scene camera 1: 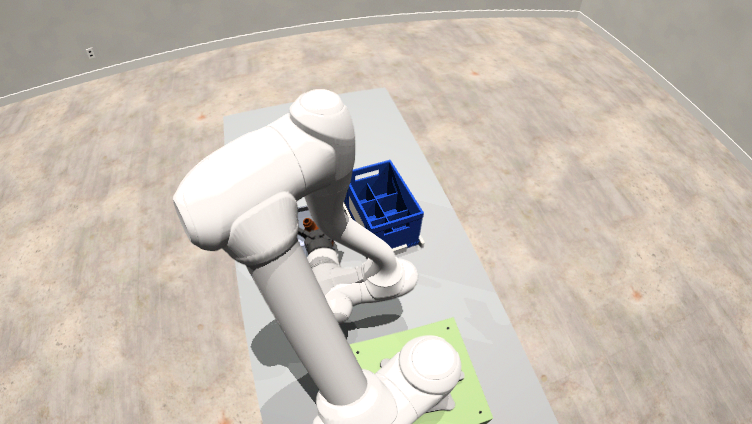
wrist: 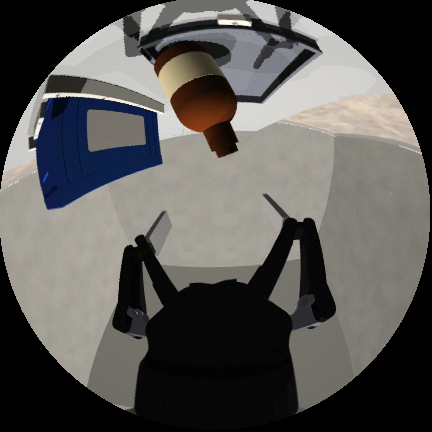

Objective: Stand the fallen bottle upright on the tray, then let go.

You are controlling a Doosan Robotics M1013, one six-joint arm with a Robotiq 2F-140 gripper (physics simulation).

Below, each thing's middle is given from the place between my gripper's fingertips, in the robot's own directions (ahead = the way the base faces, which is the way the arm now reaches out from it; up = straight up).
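Brown bottle [wrist: 202, 99]: 160 mm below my hand, 10 mm to the right of it and 10 mm behind it.
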